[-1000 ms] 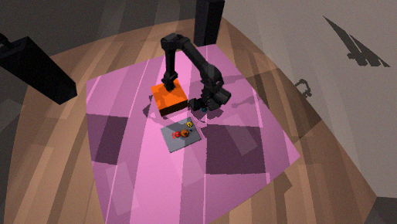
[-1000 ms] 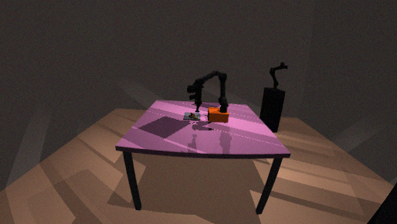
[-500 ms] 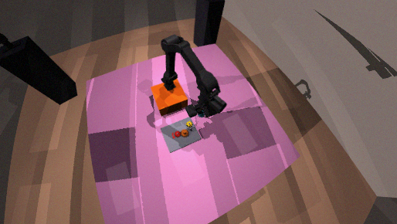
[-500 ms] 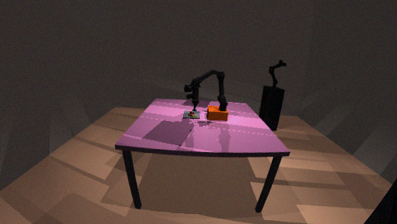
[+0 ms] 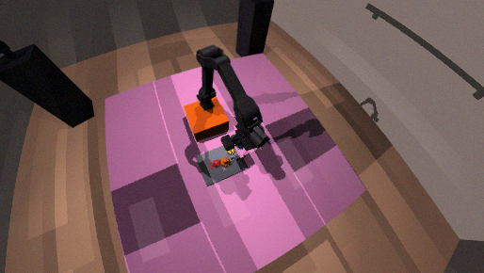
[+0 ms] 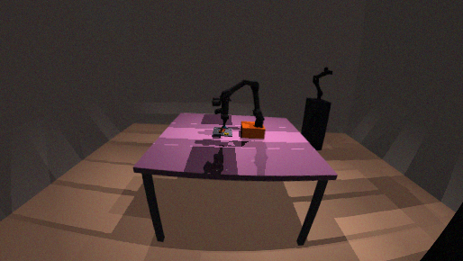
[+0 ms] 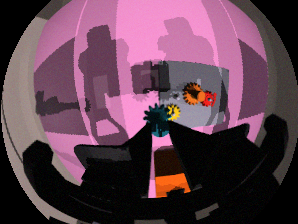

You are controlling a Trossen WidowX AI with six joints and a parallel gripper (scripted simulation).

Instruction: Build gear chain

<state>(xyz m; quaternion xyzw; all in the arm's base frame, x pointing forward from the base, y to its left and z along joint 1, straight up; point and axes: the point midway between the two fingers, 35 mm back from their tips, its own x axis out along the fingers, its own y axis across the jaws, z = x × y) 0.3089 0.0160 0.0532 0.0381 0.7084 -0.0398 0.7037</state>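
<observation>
Right now my gripper tip is 90 mm above the yellow gear, 40 mm to the left of it and 30 mm past it. From my gripper tip the other things lie so: teal gear (10 mm below); red gear (140 mm to the right, 90 mm below, 10 mm behind); orange gear (100 mm to the right, 90 mm below, 10 mm ahead).
</observation>
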